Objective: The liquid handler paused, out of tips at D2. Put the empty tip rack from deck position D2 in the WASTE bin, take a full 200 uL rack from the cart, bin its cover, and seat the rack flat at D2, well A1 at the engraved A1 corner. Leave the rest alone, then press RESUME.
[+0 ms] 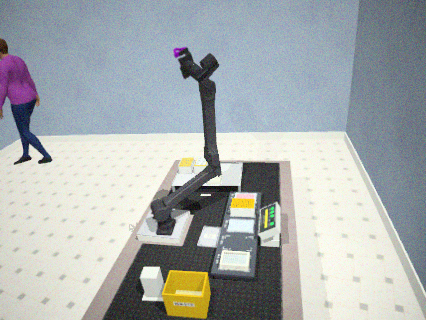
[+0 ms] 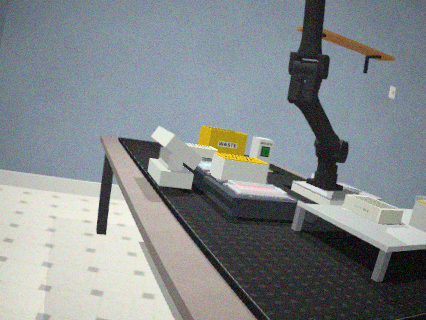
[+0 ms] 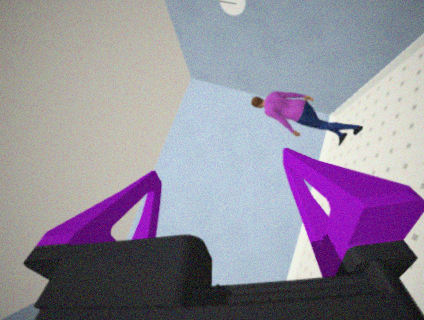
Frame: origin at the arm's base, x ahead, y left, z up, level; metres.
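Seen in the pictures: gripper, fingertip midpoint: (image 1: 177, 57) (image 3: 217, 166); arm's base at its link origin: (image 1: 166, 227) (image 2: 324, 186).
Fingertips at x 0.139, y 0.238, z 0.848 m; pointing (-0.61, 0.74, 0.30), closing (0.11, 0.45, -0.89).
Pixels of each thing's top centre, then the offset from my fingertips to it. "*": a spot on its surface instead.
- orange-topped tip rack at its top centre: (image 2: 241, 157) (image 1: 242, 202) dx +0.277, dy -0.121, dz -0.770 m
- pale rack at its top centre: (image 2: 197, 146) (image 1: 234, 257) dx +0.249, dy -0.492, dz -0.799 m
- yellow WASTE bin at its top centre: (image 2: 224, 130) (image 1: 185, 283) dx +0.067, dy -0.682, dz -0.743 m
- pale object at its top centre: (image 1: 188, 299) dx +0.067, dy -0.682, dz -0.847 m
- cart at its top centre: (image 2: 405, 221) (image 1: 208, 173) dx +0.034, dy +0.275, dz -0.812 m
- beige rack at its top centre: (image 2: 374, 202) (image 1: 214, 175) dx +0.087, dy +0.206, dz -0.786 m
- RESUME box at its top centre: (image 2: 263, 138) (image 1: 149, 272) dx -0.095, dy -0.631, dz -0.748 m
- pink-topped plate at its top centre: (image 2: 257, 186) (image 1: 245, 196) dx +0.286, dy +0.002, dz -0.816 m
- pale plate at its top centre: (image 1: 240, 224) dx +0.268, dy -0.245, dz -0.816 m
- flat white piece at a spot on its surface: (image 1: 209, 236) * dx +0.102, dy -0.279, dz -0.870 m
My gripper (image 1: 179, 52) (image 3: 217, 166) is open and empty, raised high above the table and pointing at the walls. The dark deck (image 2: 235, 207) holds an orange-topped tip rack (image 1: 243, 204) (image 2: 239, 168) near its far end and a pale rack (image 1: 234, 261) at its near end; a bare position (image 1: 238, 244) lies between. Position labels are unreadable. The yellow WASTE bin (image 1: 186, 304) (image 2: 222, 140) has a pale object (image 1: 188, 292) inside. The cart (image 1: 230, 176) (image 2: 345, 224) carries a yellow-topped rack (image 1: 186, 164) (image 2: 419, 214) and a beige rack (image 2: 373, 209). The RESUME box (image 1: 151, 282) (image 2: 261, 148) has a green button.
A pink-topped plate (image 1: 245, 196) (image 2: 256, 189) and a pale plate (image 1: 240, 225) are on the deck. A tilted display unit (image 1: 270, 221) (image 2: 172, 155) stands beside it. A flat white piece (image 1: 209, 236) lies between arm base and deck. A person (image 1: 19, 92) (image 3: 285, 106) walks away from the table.
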